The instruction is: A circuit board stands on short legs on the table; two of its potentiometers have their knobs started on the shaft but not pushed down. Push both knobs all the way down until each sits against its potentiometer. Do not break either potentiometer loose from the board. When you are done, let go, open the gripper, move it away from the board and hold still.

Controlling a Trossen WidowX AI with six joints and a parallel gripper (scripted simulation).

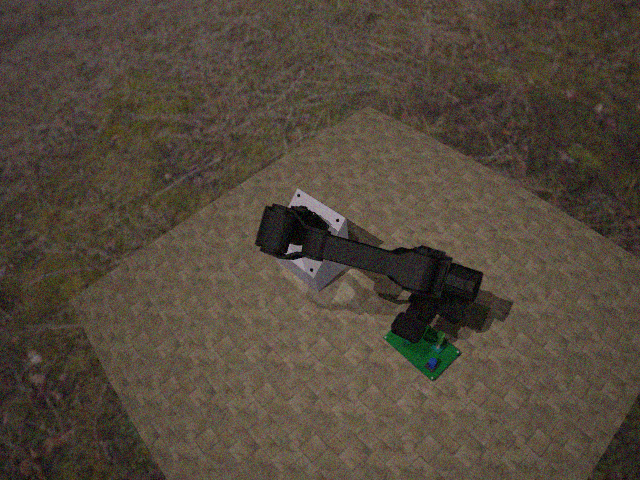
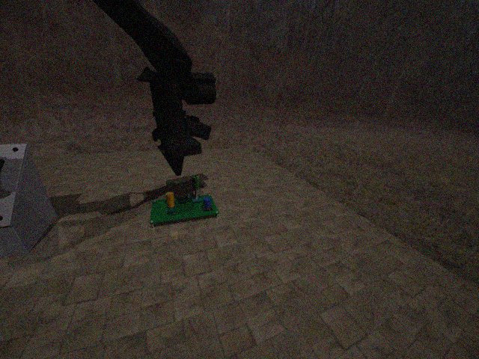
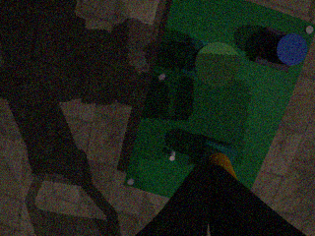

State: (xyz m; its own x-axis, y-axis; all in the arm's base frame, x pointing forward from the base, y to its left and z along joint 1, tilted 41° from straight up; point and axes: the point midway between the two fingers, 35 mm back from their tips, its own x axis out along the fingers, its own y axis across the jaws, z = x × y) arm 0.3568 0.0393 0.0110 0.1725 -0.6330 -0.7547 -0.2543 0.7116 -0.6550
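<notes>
The orange knob lies 20 mm behind my gripper tip, 20 mm to the right of it and 50 mm below it.
</notes>
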